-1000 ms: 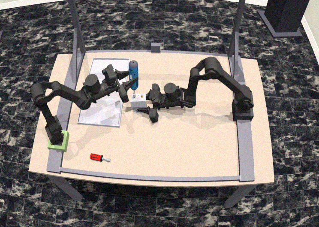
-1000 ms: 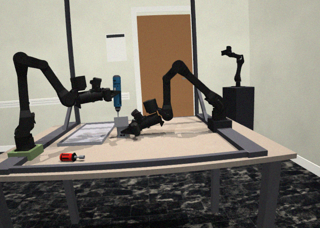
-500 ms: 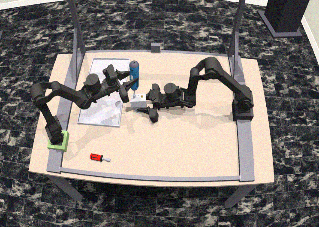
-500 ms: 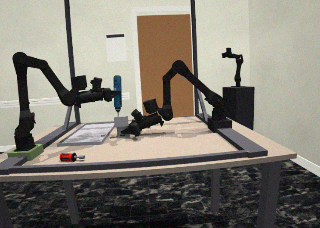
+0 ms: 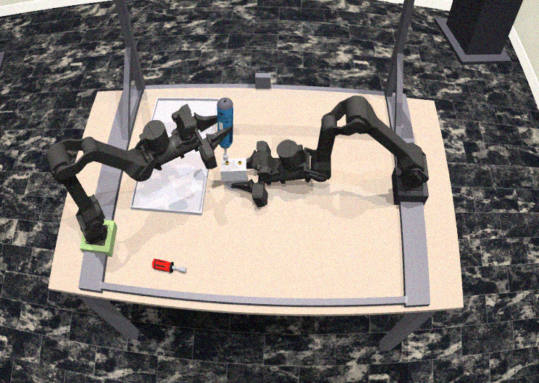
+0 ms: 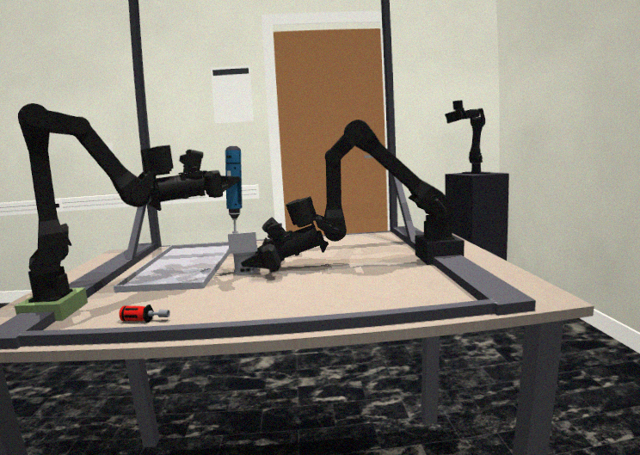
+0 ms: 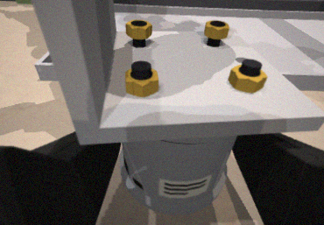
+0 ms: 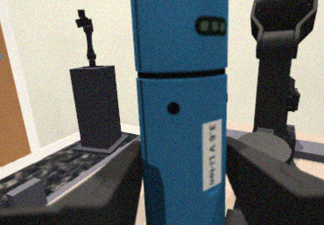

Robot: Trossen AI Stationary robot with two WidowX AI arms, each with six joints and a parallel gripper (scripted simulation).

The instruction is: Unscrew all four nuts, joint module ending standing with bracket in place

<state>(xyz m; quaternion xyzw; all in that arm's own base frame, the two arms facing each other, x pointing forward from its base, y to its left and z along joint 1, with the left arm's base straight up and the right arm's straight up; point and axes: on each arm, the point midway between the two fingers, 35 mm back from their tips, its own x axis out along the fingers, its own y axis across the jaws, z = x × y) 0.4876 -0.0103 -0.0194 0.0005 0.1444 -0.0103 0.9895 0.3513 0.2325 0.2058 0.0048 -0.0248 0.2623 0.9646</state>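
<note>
The joint module lies 30 mm to the right of my left hand and 10 mm behind it. From my left hand the other things lie so: grey bracket (40 mm above, 30 mm to the right, 10 mm behind); nut (30 mm above, 20 mm behind, 10 mm to the right); socket (70 mm above, 40 mm to the right, 30 mm behind).
</note>
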